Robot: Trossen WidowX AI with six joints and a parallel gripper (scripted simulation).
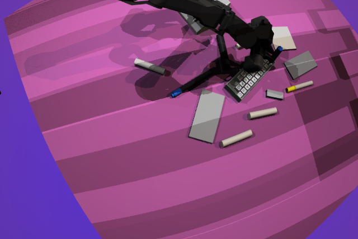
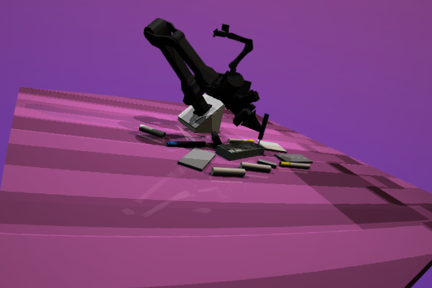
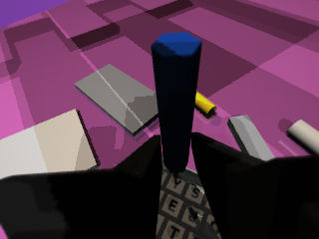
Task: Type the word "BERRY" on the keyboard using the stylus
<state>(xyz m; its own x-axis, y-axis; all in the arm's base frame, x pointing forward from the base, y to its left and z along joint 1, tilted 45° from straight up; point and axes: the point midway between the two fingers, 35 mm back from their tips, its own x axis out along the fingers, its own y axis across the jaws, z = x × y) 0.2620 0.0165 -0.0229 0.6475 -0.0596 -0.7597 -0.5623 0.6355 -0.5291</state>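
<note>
The small grey block is 9 cm ahead of my gripper tip, 4 cm to the right of it and 8 cm below it. The rest, counted from my gripper tip: blue stylus (2 cm below); white pad (4 cm behind, 15 cm to the left, 8 cm below); blue-tipped black marker (11 cm behind, 26 cm to the right, 8 cm below).
</note>
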